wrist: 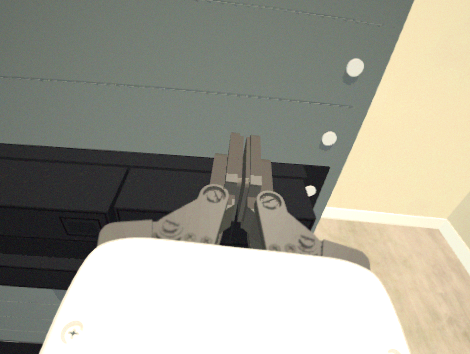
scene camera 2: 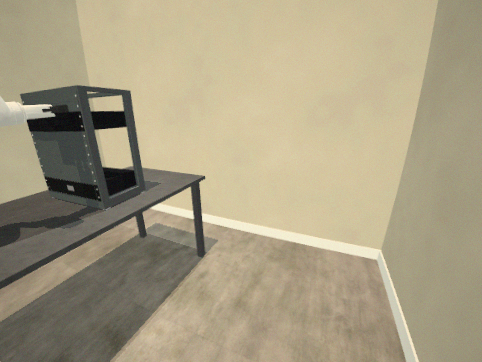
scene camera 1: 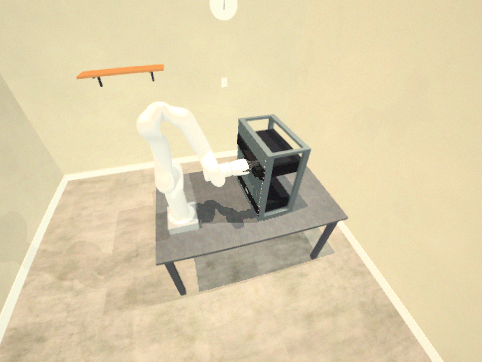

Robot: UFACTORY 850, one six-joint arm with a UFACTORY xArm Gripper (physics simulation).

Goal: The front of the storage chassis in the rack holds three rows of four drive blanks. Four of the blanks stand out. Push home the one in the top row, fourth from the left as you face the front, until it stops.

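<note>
The black storage chassis (scene camera 1: pixel 286 166) (scene camera 2: pixel 110 120) (wrist: pixel 30 262) sits in the upper part of the grey rack (scene camera 1: pixel 266 187) (scene camera 2: pixel 93 160). In the wrist view its top row of black blanks runs across below a grey panel. The blank at the right end of that row (wrist: pixel 294 197) is partly hidden by the fingers; its right end juts out near the rack's edge screws. My gripper (scene camera 1: pixel 258 165) (scene camera 2: pixel 52 112) (wrist: pixel 241 154) is shut and empty, in front of the chassis's upper right front. Its fingertips overlap the grey panel above in the wrist view; contact cannot be told.
A grey panel (wrist: pixel 150 50) covers the rack front above the chassis, with white screws (wrist: pixel 355 67) (wrist: pixel 329 138) at its right edge. A lower black unit (scene camera 2: pixel 62 187) sits at the rack's bottom. The rack stands on the dark table (scene camera 1: pixel 227 240) (scene camera 2: pixel 170 177).
</note>
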